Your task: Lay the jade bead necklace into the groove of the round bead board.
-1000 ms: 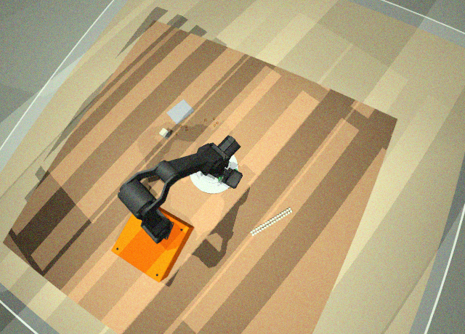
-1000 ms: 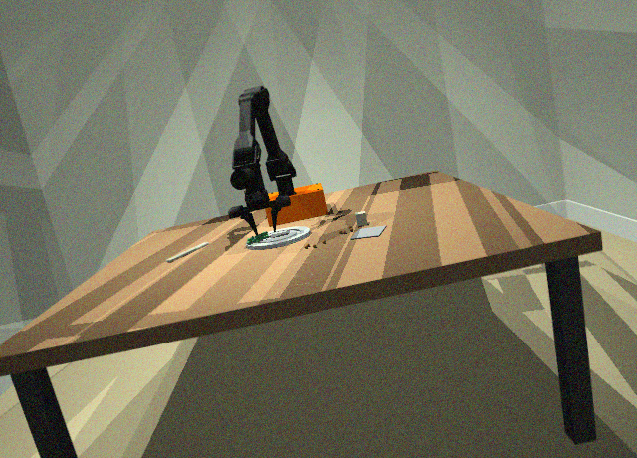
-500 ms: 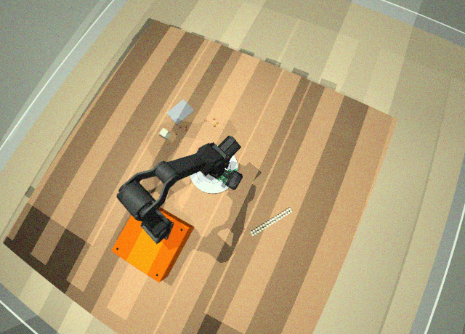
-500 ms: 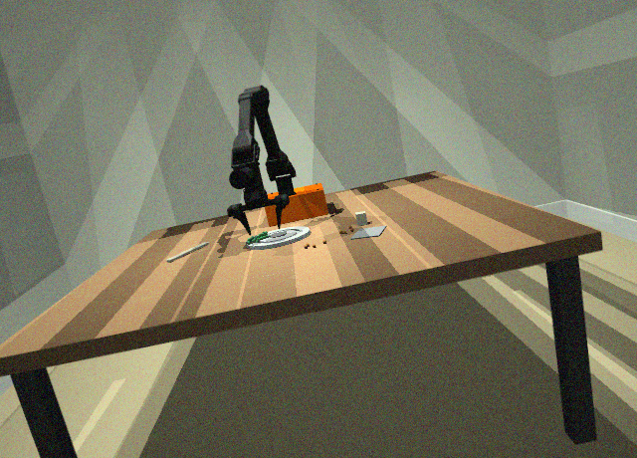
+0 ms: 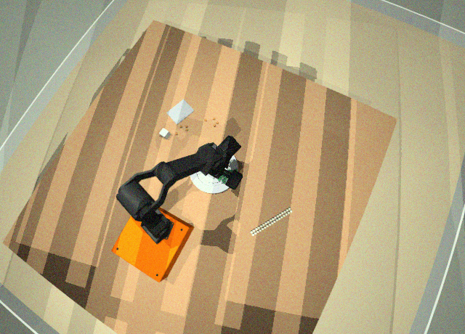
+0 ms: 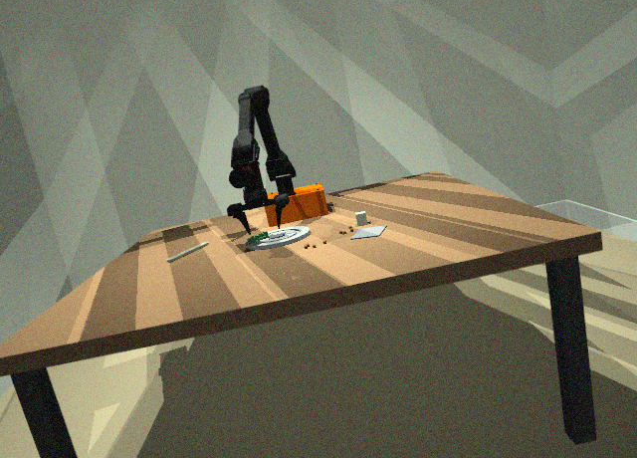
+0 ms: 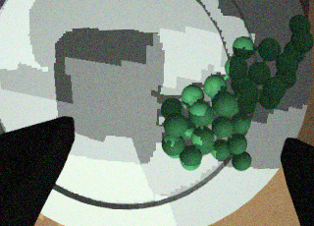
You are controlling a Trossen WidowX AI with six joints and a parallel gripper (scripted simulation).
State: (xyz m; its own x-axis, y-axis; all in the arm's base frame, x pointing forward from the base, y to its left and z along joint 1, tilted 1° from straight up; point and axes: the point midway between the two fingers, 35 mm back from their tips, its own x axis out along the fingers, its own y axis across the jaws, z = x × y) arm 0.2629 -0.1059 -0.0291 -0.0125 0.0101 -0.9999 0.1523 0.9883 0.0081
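Right now the round bead board is 40 mm to the left of my gripper tip, 20 mm below it and 20 mm ahead of it. The rest, counted from my gripper tip: grey flat plate 280 mm to the left, 210 mm ahead, 30 mm below; then small white cube 290 mm to the left, 80 mm ahead, 10 mm below.
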